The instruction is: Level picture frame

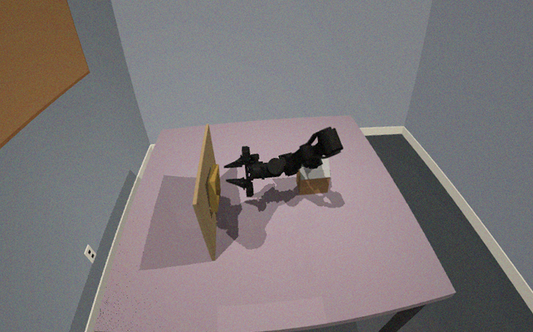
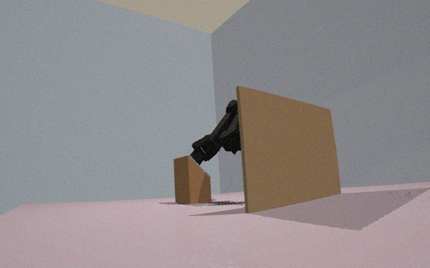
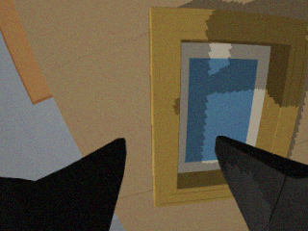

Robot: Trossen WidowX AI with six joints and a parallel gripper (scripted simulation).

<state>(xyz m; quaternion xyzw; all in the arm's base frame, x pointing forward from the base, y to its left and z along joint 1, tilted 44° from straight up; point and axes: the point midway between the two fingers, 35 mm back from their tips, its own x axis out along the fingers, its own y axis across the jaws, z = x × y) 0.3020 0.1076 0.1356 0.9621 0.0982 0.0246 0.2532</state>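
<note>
Now: the picture frame 50 mm ahead of my gripper tip, 20 mm to the left of it and 50 mm below it. The rest, counted from my gripper tip: brown wall panel (60 mm ahead, 20 mm to the left, 60 mm below).
</note>
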